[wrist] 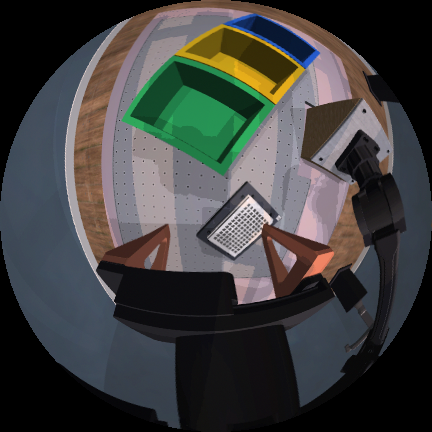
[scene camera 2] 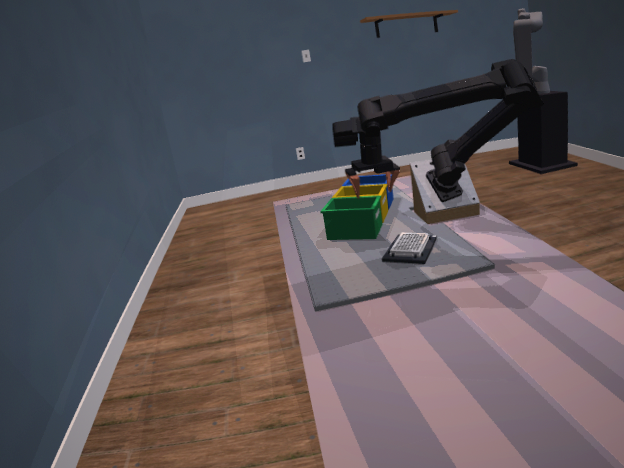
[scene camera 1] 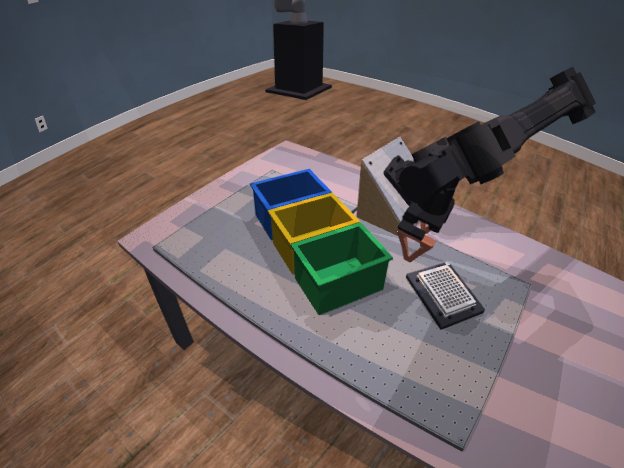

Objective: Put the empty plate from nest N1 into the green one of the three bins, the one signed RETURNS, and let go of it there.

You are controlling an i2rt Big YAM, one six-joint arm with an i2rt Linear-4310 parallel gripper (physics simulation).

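Places are measured from the arm's base along level axes (x ahead, y left, z up), in centimetres.
Pixels of known places: gripper, between the fingertips: [wrist: 216, 228] [scene camera 2: 374, 194] [scene camera 1: 416, 245]; arm's base, origin of its link: [wrist: 356, 153] [scene camera 2: 443, 184].
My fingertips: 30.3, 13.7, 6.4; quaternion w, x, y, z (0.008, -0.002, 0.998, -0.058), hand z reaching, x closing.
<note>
For each thing: its middle in the pictures, then the offset to it from my fingertips, as dx, dy, dz. "spot": a spot on its surface instead. Level surfaces: height alone.
- dark nest, middle of its body: [wrist: 239, 226] [scene camera 1: 445, 292] [scene camera 2: 410, 246] -6.4, +8.1, -14.8
- blue bin, a spot on its surface: [scene camera 1: 292, 188] spot: -15.9, -39.4, -10.1
- perforated grey board, height of its surface: dz -15.9
A white plate with a grid of wells [scene camera 1: 447, 289] [scene camera 2: 410, 243] [wrist: 241, 227] lies flat in the dark nest [scene camera 1: 443, 322] [scene camera 2: 403, 259] [wrist: 229, 209]. No N1 marking is readable. The green bin [scene camera 1: 347, 287] [scene camera 2: 351, 225] [wrist: 200, 117] stands apart from the nest, at the near end of the row of bins in scene view 2; its inside shows bare green floor in the wrist view. It has a small pale label, unreadable here. My gripper [scene camera 1: 419, 245] [scene camera 2: 374, 192] [wrist: 216, 228] is open and empty, pointing down, and hangs above the level of the plate. In the wrist view the right fingertip overlaps the plate's edge.
The yellow bin [scene camera 1: 315, 216] [wrist: 240, 60] adjoins the green one, and the blue bin [scene camera 1: 292, 188] [wrist: 275, 37] stands beyond it. The arm's wedge-shaped base [scene camera 1: 378, 201] [scene camera 2: 446, 214] [wrist: 325, 127] stands beside the bins. A perforated grey board [scene camera 1: 362, 352] lies under the bins and nest.
</note>
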